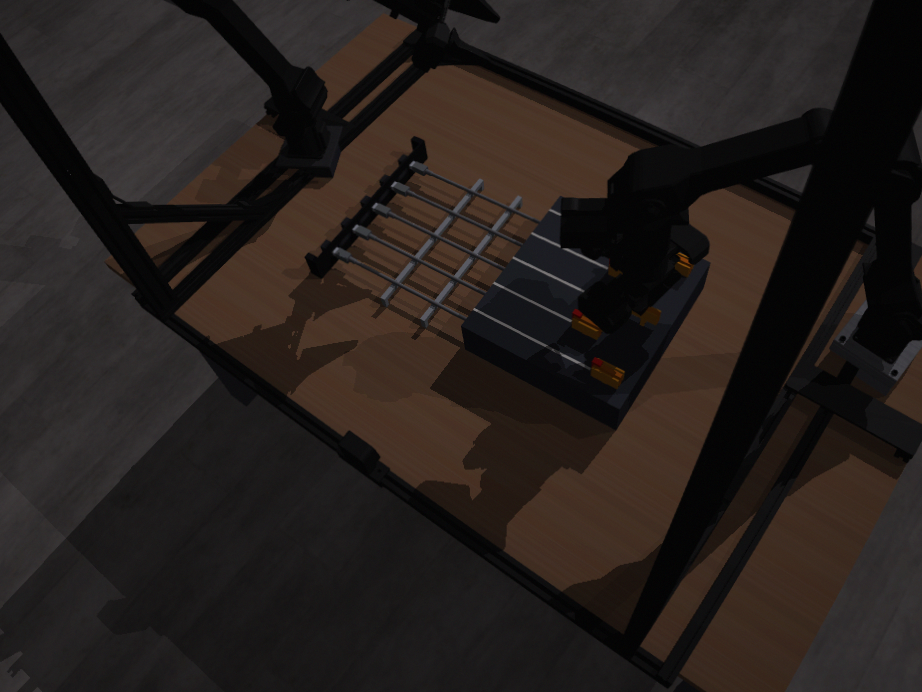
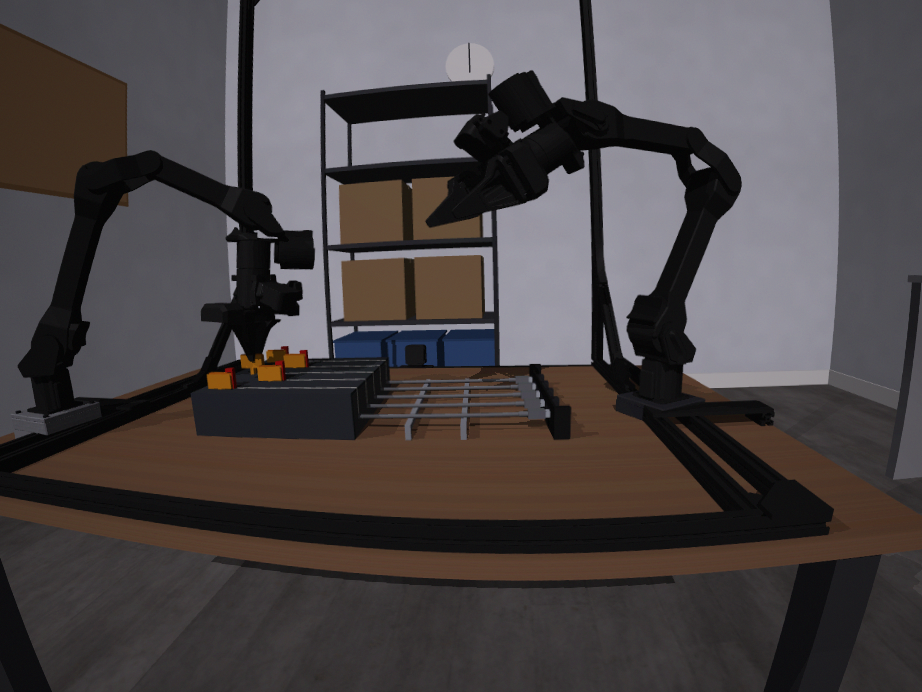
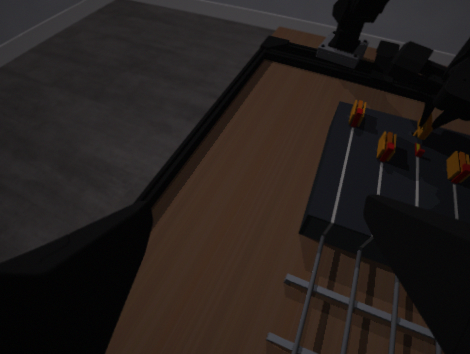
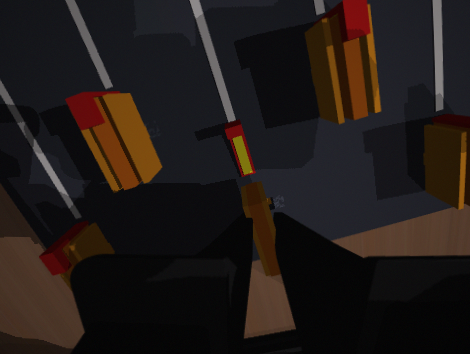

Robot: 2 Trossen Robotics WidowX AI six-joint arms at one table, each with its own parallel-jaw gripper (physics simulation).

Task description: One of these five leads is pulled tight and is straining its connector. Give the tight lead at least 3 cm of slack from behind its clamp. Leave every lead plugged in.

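Seen in the pictures: left gripper, fingertip midpoint: (image 1: 494,41) (image 2: 439,220) (image 3: 258,208); right gripper, fingertip midpoint: (image 1: 642,310) (image 2: 254,360) (image 3: 425,127) (image 4: 262,221); left arm's base, link origin: (image 1: 309,145) (image 2: 660,396); right arm's base, link origin: (image 1: 883,336) (image 2: 55,407) (image 3: 344,44).
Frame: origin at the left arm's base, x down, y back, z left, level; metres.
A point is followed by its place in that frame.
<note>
Five grey leads (image 2: 445,415) {y -0.323, x 0.002, z -0.093 m} (image 3: 316,267) {y -0.389, x 0.000, z -0.128 m} run from a black connector bar (image 1: 417,147) {y -0.200, x -0.017, z -0.012 m} (image 2: 557,419) {y -0.205, x -0.002, z 0.007 m} onto a dark block (image 1: 527,330) {y -0.425, x -0.039, z -0.367 m} (image 2: 273,415) (image 3: 361,175) {y -0.508, x -0.039, z -0.212 m}. Orange clamps (image 1: 608,372) {y -0.540, x -0.060, z -0.434 m} (image 2: 221,379) {y -0.628, x -0.054, z -0.231 m} (image 3: 357,112) {y -0.611, x -0.069, z -0.228 m} (image 4: 118,140) {y -0.508, x -0.059, z -0.354 m} sit at the block's far end. My right gripper (image 1: 609,302) (image 2: 255,346) {y -0.580, x -0.062, z -0.334 m} (image 4: 262,221) {y -0.580, x -0.062, z -0.334 m} points down over the block and is shut on the middle lead's orange clamp (image 4: 259,218) {y -0.573, x -0.073, z -0.330 m}. That lead's red and yellow end (image 4: 240,151) {y -0.552, x -0.041, z -0.321 m} lies just in front of the clamp, apart from it. My left gripper (image 2: 445,213) {y -0.347, x -0.257, z -0.029 m} (image 3: 258,208) {y -0.347, x -0.257, z -0.029 m} is open and empty, high above the leads.
Two grey crossbars (image 1: 456,209) {y -0.282, x 0.006, z -0.122 m} (image 2: 409,429) {y -0.379, x 0.012, z -0.086 m} (image 3: 339,298) {y -0.349, x 0.006, z -0.151 m} lie under the leads between bar and block. Black frame rails edge the table, and a tall black post (image 1: 733,412) {y -0.588, x -0.638, z -0.768 m} stands at the right. A shelf rack (image 2: 324,206) with boxes stands behind.
</note>
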